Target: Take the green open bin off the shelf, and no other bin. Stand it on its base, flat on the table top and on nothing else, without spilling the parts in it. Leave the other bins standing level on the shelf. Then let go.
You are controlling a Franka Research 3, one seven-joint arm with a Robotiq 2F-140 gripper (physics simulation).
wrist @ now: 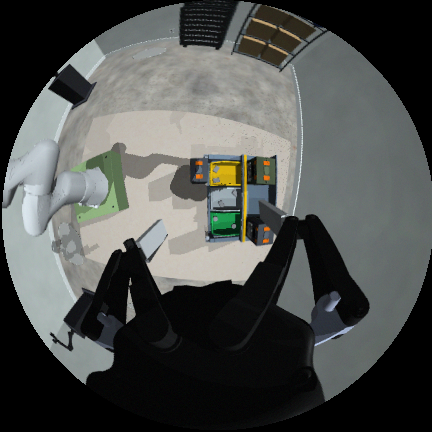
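The green open bin (224,227) sits on the shelf (244,200), at the end of the row of bins nearest the gripper's body in the wrist view, with small grey parts in it. The grey bin (230,199) is beside it, and the yellow bin (229,173) is at the far end of the row. The grey and yellow bins also hold small parts. My gripper (210,218) is wide open and empty, above the table top (175,135). Its right finger overlaps the back part of the shelf in the view, and its left finger shows over the table. The bins lie beyond the fingertips.
A dark box with orange marks (199,177) stands beside the yellow bin. An olive box (271,171) and another dark box (263,237) are behind the shelf's yellow rail. The white arm (90,189) stands on a green block (118,185) at the left. Racks stand by the far wall.
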